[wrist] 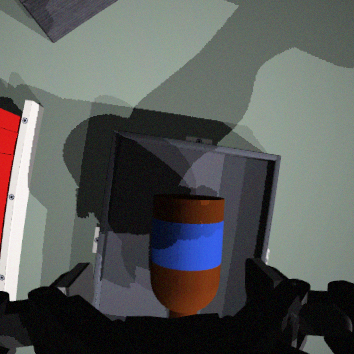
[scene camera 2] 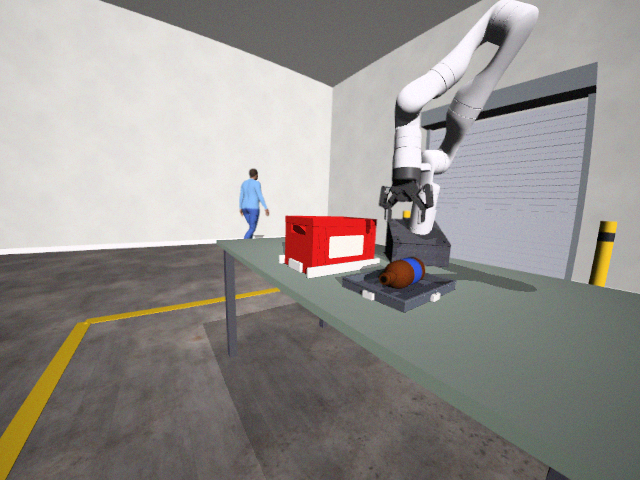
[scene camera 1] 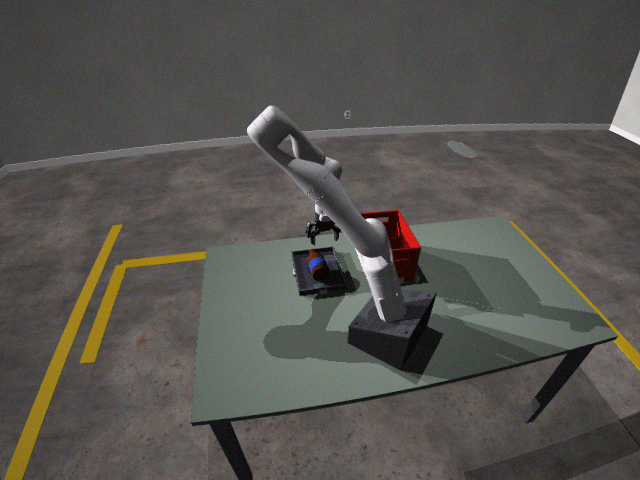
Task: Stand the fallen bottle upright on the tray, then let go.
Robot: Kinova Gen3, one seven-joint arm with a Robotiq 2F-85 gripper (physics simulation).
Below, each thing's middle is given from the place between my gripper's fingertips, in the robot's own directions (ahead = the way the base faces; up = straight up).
Now: the brown bottle (scene camera 2: 398, 274) 3 cm ahead of my hand, 3 cm to the left of it and 13 cm below it.
